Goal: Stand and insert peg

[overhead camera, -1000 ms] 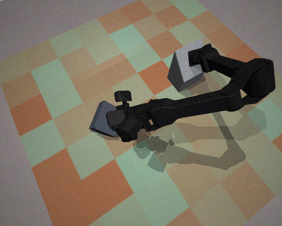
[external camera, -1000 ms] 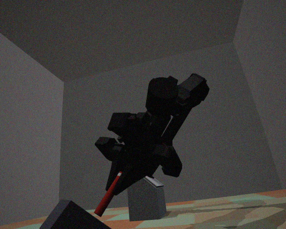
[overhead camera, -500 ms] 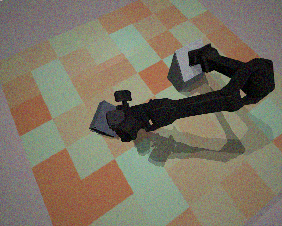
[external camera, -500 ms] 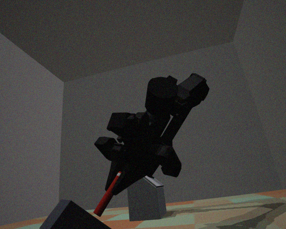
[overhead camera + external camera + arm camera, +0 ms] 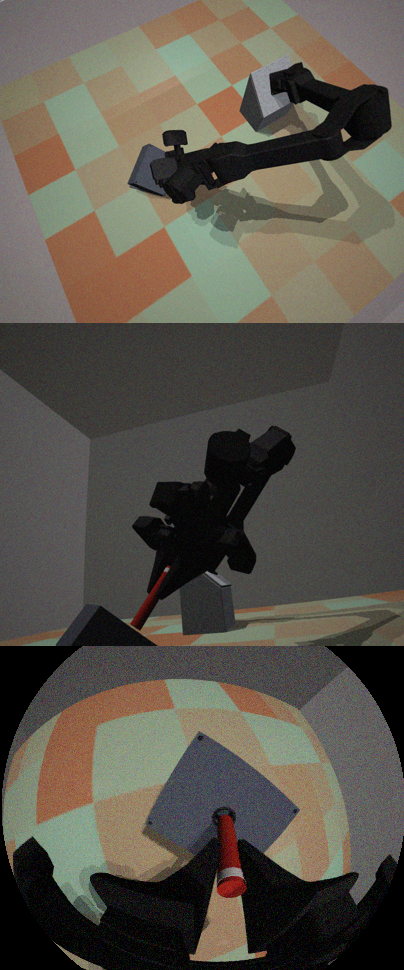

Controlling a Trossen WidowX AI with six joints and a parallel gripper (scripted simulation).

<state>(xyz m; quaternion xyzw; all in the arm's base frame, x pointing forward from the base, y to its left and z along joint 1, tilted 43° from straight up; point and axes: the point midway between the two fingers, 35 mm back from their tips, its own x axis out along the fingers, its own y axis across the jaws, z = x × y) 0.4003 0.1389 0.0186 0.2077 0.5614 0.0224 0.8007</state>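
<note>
The sloped panel is 40 mm ahead of my gripper tip, 30 mm to the right of it and 60 mm below it. Also, from my gripper tip: red peg 10 mm behind, 10 mm to the left, 10 mm above.
</note>
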